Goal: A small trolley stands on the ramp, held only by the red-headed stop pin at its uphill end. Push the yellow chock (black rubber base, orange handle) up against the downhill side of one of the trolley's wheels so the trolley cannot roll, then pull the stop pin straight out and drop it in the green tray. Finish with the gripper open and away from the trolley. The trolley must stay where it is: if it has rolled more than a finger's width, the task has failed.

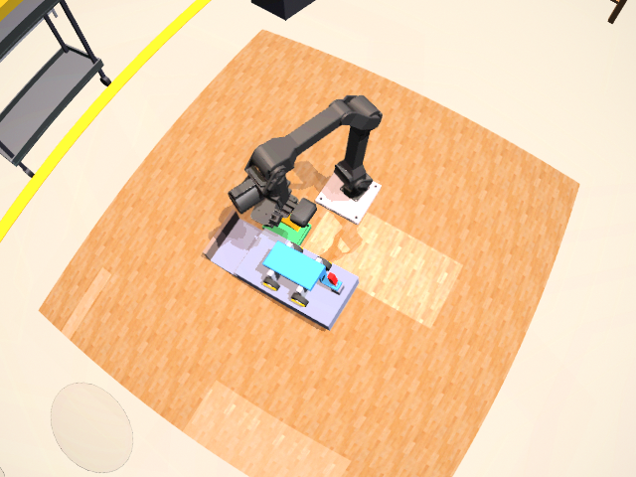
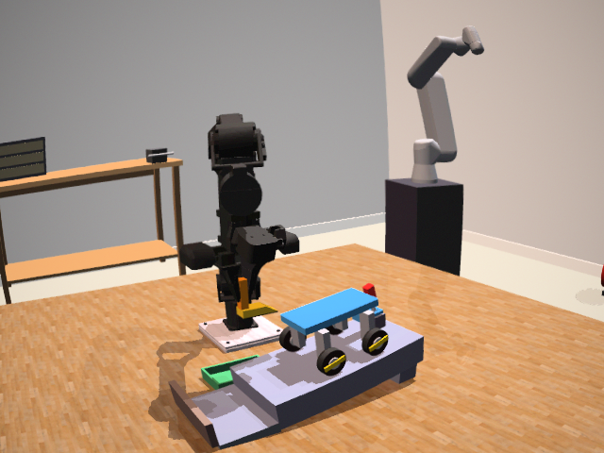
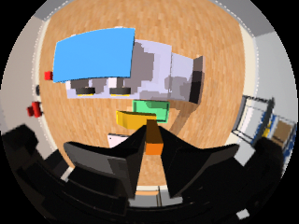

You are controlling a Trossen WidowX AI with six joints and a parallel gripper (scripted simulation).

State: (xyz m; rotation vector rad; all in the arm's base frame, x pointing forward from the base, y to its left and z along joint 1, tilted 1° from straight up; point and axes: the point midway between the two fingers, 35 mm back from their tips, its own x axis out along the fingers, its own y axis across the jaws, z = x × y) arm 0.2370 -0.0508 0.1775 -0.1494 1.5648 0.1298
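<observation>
Now: the red-headed stop pin 210 mm to the left of my gripper tip, 40 mm ahead of it and 30 mm below it. The rest, counted from my gripper tip: blue-topped trolley: 120 mm to the left, 80 mm ahead, 50 mm below; yellow chock: 20 mm to the left, 10 mm below; green tray: 170 mm below, 20 mm behind, 10 mm to the right.
</observation>
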